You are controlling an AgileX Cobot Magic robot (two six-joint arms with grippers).
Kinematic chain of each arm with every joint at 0, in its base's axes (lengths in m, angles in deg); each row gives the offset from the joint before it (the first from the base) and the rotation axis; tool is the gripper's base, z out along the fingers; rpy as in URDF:
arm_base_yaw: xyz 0 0 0.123 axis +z
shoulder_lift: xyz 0 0 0 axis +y
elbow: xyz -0.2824 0 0.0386 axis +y
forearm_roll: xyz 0.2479 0 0.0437 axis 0.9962 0 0.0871
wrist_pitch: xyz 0 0 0 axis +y
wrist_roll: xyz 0.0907 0 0.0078 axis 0.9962 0 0.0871
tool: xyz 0 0 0 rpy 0 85 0
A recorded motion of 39 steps. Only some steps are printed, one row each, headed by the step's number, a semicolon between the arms.
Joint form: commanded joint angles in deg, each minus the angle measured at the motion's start. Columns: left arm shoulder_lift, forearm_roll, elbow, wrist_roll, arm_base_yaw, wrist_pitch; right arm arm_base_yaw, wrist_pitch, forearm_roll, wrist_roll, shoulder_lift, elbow.
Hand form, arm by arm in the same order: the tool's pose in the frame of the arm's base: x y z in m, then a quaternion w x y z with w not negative. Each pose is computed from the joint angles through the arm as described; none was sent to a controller.
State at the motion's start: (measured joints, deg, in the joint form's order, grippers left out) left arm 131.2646 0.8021 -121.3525 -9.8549 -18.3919 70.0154; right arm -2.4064 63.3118 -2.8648 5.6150 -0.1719 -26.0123
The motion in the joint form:
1: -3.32 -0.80 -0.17 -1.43 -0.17 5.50; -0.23 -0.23 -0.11 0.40 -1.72 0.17
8: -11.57 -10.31 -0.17 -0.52 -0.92 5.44; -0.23 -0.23 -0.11 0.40 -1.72 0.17
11: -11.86 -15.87 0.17 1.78 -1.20 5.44; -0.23 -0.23 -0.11 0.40 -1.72 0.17
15: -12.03 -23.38 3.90 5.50 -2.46 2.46; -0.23 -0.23 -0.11 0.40 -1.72 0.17
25: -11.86 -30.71 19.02 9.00 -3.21 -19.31; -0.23 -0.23 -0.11 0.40 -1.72 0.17
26: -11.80 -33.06 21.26 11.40 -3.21 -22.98; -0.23 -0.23 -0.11 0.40 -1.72 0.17
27: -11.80 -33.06 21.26 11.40 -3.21 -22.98; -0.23 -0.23 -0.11 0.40 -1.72 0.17
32: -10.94 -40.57 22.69 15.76 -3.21 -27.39; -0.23 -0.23 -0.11 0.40 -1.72 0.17
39: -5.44 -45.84 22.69 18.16 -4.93 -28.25; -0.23 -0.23 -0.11 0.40 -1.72 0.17
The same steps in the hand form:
1: 0.4510 -0.1514 0.2490 0.10991 0.06305 0.99151 -0.02927; -0.0062 -0.0039 0.2603 0.49775 0.06673 0.86468 -0.01126
8: 0.4224 -0.1635 0.3172 0.15744 0.07073 0.97674 -0.12726; -0.0062 -0.0039 0.2603 0.49775 0.06673 0.86468 -0.01126
11: 0.4175 -0.1729 0.3196 0.14681 0.08891 0.97023 -0.17087; -0.0062 -0.0039 0.2603 0.49775 0.06673 0.86468 -0.01126
15: 0.4110 -0.1922 0.3080 0.12991 0.11426 0.95815 -0.22807; -0.0062 -0.0039 0.2603 0.49775 0.06673 0.86468 -0.01126
25: 0.4199 -0.2041 0.2472 0.17773 0.05906 0.94379 -0.27236; -0.0062 -0.0039 0.2603 0.49775 0.06673 0.86468 -0.01126
26: 0.4210 -0.2050 0.2389 0.19115 0.05618 0.93870 -0.28132; -0.0062 -0.0039 0.2603 0.49775 0.06673 0.86468 -0.01126
27: 0.4210 -0.2050 0.2389 0.19115 0.05618 0.93870 -0.28132; -0.0062 -0.0039 0.2603 0.49775 0.06673 0.86468 -0.01126
32: 0.4251 -0.2108 0.2317 0.20732 0.04042 0.92368 -0.31967; -0.0062 -0.0039 0.2603 0.49775 0.06673 0.86468 -0.01126
39: 0.4272 -0.2310 0.1898 0.16569 0.03282 0.92605 -0.33750; -0.0062 -0.0039 0.2603 0.49775 0.06673 0.86468 -0.01126

